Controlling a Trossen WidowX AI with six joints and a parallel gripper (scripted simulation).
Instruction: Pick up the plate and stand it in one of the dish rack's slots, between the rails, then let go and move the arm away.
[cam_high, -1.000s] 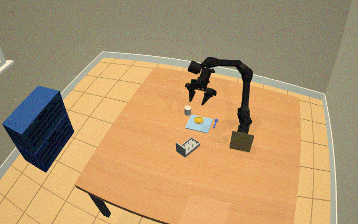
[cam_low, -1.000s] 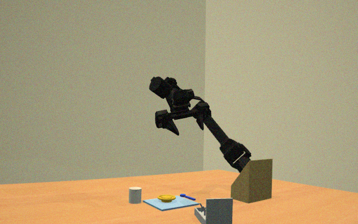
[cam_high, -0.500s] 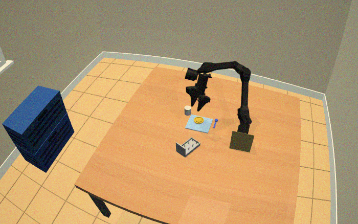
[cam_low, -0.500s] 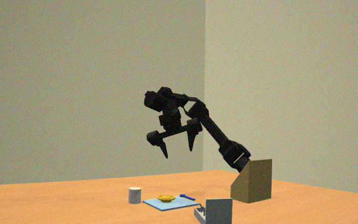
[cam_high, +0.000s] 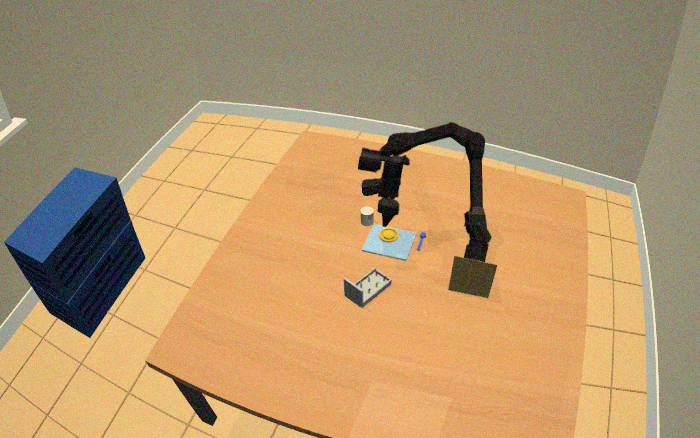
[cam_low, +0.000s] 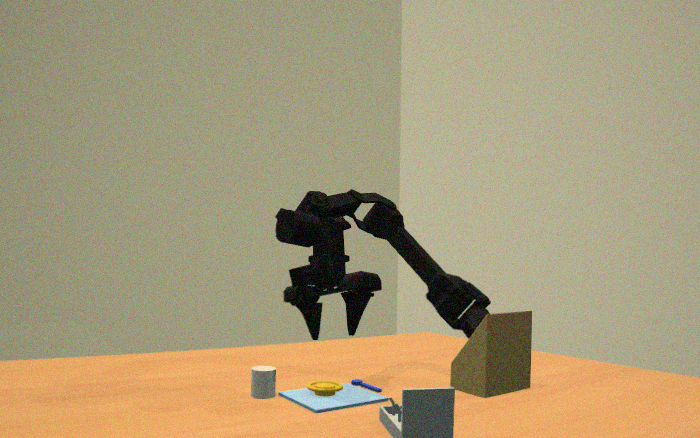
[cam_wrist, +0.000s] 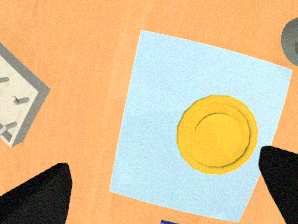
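Now: the yellow plate 100 mm below my gripper tip, 30 mm to the right of it and 10 mm behind it. The rest, counted from my gripper tip: grey cup: 90 mm to the right, 90 mm below, 90 mm ahead; blue spoon: 110 mm below, 110 mm behind, 70 mm to the right; light blue mat: 110 mm below, 20 mm to the right, 10 mm behind.
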